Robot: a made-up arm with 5 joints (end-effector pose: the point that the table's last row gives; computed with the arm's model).
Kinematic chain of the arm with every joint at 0, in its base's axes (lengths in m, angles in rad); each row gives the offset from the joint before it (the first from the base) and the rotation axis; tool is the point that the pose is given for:
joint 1: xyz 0 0 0.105 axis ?
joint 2: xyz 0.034 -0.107 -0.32 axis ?
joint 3: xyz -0.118 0.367 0 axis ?
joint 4: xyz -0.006 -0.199 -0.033 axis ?
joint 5: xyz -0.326 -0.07 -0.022 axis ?
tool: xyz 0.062 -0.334 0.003
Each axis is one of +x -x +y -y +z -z.
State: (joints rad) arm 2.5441 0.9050 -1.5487 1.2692 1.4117
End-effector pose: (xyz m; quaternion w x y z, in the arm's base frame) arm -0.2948 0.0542 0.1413 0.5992 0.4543 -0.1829 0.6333
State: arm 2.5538 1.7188 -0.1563 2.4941 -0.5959
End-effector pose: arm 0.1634 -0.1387 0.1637 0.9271 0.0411 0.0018 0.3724
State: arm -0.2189 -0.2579 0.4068 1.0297 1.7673
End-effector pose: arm -0.0434 0.0784 -0.3300 0.6044 0.4388 0.1774 0.6409
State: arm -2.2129 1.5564 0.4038 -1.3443 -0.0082
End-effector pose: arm 0.1028 -0.5013 0.8213 0.7686 -0.3257 0.2551 0.4880
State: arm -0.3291 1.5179 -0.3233 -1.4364 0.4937
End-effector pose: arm 0.2134 -0.3181 -0.0933 0.3391 0.1592 -0.5050 0.7776
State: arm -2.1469 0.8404 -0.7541 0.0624 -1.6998
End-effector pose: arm -0.6044 0.2142 0.6748 0.2806 -0.8035 -0.5130 0.1117
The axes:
joint 1: +x
joint 2: +z
joint 3: +x
joint 4: +y
joint 5: +z

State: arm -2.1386 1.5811 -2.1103 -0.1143 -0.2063
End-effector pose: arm -0.5638 0.5141 0.4491 0.2902 0.5570 0.0263 -0.7777
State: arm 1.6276 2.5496 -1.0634 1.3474 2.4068
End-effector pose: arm -0.0831 0.3191 -0.4732 0.0844 -0.5420 -0.1337 0.8254
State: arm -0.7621 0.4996 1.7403 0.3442 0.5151
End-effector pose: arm -0.3948 -0.4381 -0.6367 0.7367 0.5171 0.2544 0.3538
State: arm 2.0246 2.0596 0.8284 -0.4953 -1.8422
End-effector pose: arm -0.0566 1.0835 -0.4207 0.4192 0.7910 0.2376 0.3769
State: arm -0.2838 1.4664 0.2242 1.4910 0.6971
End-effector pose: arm 0.1306 -0.3671 -0.2039 0.2482 -0.2140 0.7453 0.5806
